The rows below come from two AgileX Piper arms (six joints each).
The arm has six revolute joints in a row. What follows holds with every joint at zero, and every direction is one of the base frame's.
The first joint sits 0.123 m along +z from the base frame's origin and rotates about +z.
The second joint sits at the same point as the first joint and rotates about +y.
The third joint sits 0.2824 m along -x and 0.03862 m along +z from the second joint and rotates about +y.
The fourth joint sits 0.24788 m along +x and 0.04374 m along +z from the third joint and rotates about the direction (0.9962, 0, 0.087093).
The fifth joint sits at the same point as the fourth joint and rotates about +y.
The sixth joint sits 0.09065 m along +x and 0.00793 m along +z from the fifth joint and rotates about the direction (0.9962, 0, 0.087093).
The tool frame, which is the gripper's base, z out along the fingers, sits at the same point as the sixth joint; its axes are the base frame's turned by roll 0, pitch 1.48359 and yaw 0 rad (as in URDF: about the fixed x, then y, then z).
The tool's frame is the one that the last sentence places.
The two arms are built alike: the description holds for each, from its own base.
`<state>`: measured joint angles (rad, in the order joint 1, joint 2, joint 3, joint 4, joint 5, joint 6); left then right.
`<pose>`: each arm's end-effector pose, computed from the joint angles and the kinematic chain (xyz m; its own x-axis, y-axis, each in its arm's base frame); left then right.
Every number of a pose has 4 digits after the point.
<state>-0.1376 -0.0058 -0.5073 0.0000 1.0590 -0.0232 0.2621 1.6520 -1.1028 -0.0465 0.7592 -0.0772</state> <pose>-0.0065 0.0009 0.2795 -0.4417 0.0377 -0.8964 0.1270 0.9917 -0.0208 0.3165 0.0819 0.2238 -0.8742 -0.3491 -0.3376 -0.3473 0.9353 -0.0678</pose>
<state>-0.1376 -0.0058 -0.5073 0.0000 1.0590 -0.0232 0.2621 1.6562 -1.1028 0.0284 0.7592 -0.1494</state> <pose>-0.0065 0.0009 0.2795 -0.4417 0.0377 -0.8964 0.1270 0.9917 -0.0208 0.3156 0.0865 0.2224 -0.8671 -0.3656 -0.3383 -0.3800 0.9247 -0.0253</pose>
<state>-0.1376 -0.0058 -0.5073 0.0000 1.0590 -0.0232 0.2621 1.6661 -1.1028 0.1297 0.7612 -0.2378</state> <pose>-0.0065 0.0009 0.2795 -0.4417 0.0377 -0.8964 0.1270 0.9917 -0.0208 0.3150 0.0929 0.2196 -0.8609 -0.3786 -0.3400 -0.4141 0.9095 0.0359</pose>
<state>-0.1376 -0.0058 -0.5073 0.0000 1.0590 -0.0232 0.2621 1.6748 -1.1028 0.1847 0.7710 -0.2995</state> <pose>-0.0065 0.0009 0.2795 -0.4417 0.0377 -0.8964 0.1270 0.9917 -0.0208 0.3143 0.0964 0.2169 -0.8540 -0.3991 -0.3337 -0.4438 0.8936 0.0670</pose>
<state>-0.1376 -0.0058 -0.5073 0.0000 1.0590 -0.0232 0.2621 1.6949 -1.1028 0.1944 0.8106 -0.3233</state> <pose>-0.0065 0.0009 0.2795 -0.4417 0.0377 -0.8964 0.1270 0.9917 -0.0208 0.3125 0.0970 0.2094 -0.8610 -0.4230 -0.2824 -0.4614 0.8832 0.0837</pose>
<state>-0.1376 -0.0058 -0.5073 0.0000 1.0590 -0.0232 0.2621 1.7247 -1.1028 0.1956 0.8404 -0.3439</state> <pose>-0.0065 0.0009 0.2795 -0.4417 0.0377 -0.8964 0.1270 0.9917 -0.0208 0.3122 0.0974 0.1991 -0.8642 -0.4479 -0.2291 -0.4779 0.8732 0.0956</pose>
